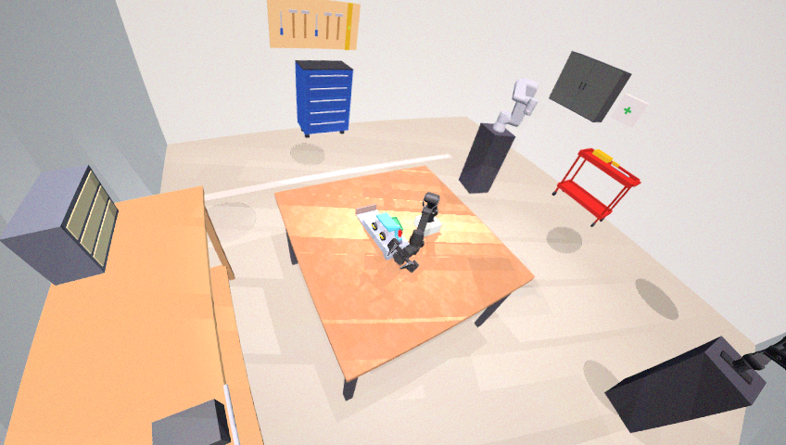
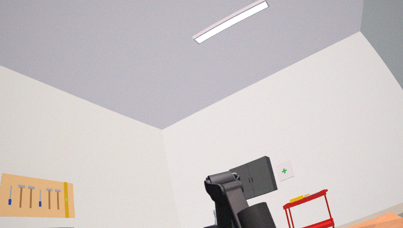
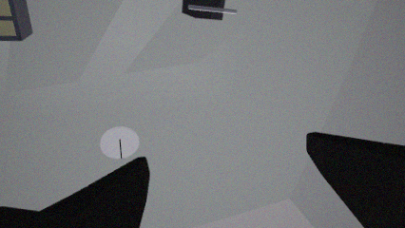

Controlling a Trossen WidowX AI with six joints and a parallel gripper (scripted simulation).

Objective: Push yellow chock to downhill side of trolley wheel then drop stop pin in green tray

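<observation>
Now: the yellow chock 24 cm behind my gripper tip, 22 cm to the right of it and 21 cm below it. Round my gripper tip: red-headed stop pin: 13 cm behind, 23 cm to the right, 10 cm below; trolley: 9 cm behind, 33 cm to the right, 12 cm below; grey ramp: 9 cm behind, 34 cm to the right, 18 cm below.
</observation>
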